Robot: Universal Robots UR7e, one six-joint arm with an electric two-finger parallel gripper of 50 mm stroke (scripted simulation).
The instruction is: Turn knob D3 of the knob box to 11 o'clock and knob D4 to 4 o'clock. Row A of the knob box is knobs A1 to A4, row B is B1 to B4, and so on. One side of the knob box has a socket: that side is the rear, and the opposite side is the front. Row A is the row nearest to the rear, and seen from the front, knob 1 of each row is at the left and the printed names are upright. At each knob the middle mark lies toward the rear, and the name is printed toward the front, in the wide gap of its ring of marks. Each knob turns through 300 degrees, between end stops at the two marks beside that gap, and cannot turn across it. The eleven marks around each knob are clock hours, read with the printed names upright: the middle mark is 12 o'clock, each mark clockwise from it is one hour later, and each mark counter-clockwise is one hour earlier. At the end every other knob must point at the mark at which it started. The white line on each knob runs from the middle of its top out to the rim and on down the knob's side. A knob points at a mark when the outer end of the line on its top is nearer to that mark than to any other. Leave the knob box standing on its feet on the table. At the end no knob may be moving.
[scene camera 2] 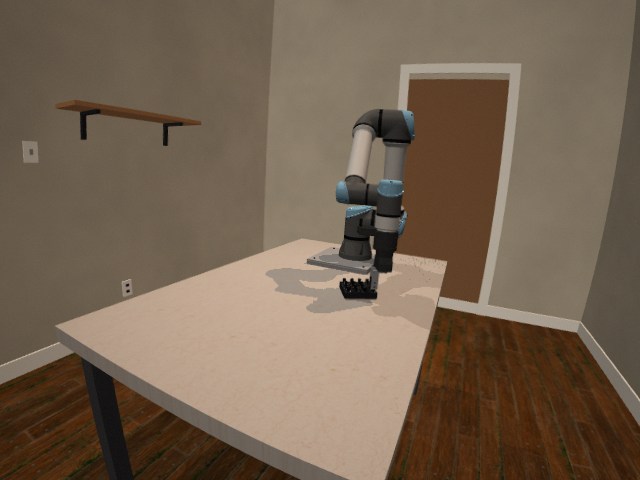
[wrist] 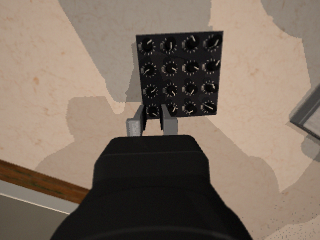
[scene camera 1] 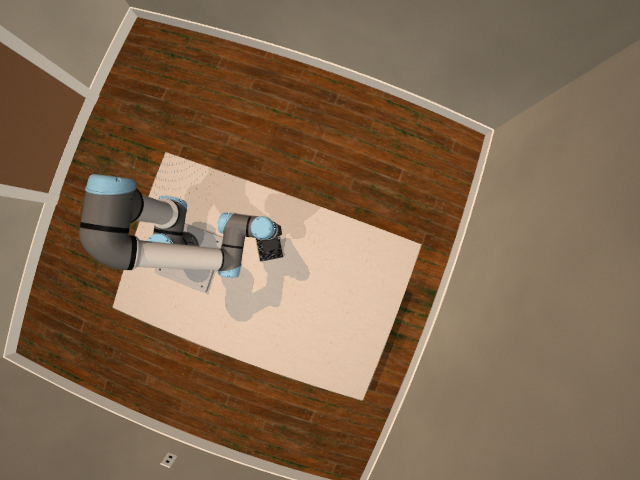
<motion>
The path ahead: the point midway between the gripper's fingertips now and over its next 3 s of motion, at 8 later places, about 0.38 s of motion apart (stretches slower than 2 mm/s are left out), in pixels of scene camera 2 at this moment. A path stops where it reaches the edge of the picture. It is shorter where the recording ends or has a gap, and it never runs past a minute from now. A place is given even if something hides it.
My gripper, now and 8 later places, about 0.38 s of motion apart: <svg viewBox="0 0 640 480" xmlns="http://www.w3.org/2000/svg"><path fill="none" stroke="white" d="M372 287L373 280L373 278L374 276L374 272L374 272L374 274L374 277L373 281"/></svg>
</motion>
